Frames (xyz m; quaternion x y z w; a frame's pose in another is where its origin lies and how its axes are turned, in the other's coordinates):
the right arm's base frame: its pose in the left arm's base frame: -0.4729 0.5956 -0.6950 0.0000 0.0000 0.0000 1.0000
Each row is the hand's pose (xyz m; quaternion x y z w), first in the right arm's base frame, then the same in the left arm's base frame.
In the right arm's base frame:
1: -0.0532 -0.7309 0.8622 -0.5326 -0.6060 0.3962 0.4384
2: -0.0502 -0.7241 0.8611 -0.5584 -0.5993 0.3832 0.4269
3: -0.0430 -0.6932 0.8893 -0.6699 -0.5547 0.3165 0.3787
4: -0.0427 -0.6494 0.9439 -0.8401 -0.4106 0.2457 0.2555
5: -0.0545 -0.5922 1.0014 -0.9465 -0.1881 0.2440 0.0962
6: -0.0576 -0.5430 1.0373 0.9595 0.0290 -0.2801 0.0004
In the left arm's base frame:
1: -0.5261 -0.1353 0.1672 -0.5326 -0.6060 0.3962 0.4384
2: -0.5231 -0.1285 0.1661 -0.5584 -0.5993 0.3832 0.4269
3: -0.5159 -0.0976 0.1943 -0.6699 -0.5547 0.3165 0.3787
4: -0.5156 -0.0538 0.2489 -0.8401 -0.4106 0.2457 0.2555
5: -0.5274 0.0034 0.3064 -0.9465 -0.1881 0.2440 0.0962
6: -0.5305 0.0526 0.3423 0.9595 0.0290 -0.2801 0.0004

